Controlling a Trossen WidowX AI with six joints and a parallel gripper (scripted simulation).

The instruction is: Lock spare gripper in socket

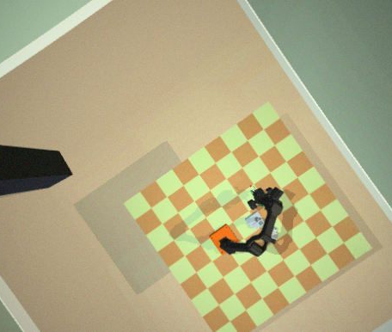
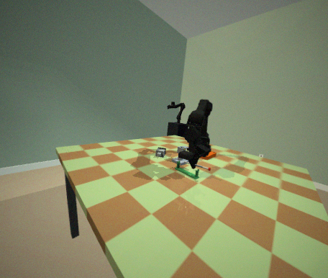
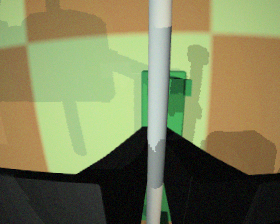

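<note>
Right now my gripper tip is 1 cm short of the green rest, 3 cm to the left of it and 2 cm above it. Round my gripper tip: mount: 9 cm behind, 16 cm to the right, 1 cm above; spare gripper: 3 cm behind, 31 cm to the right, 2 cm below.
</note>
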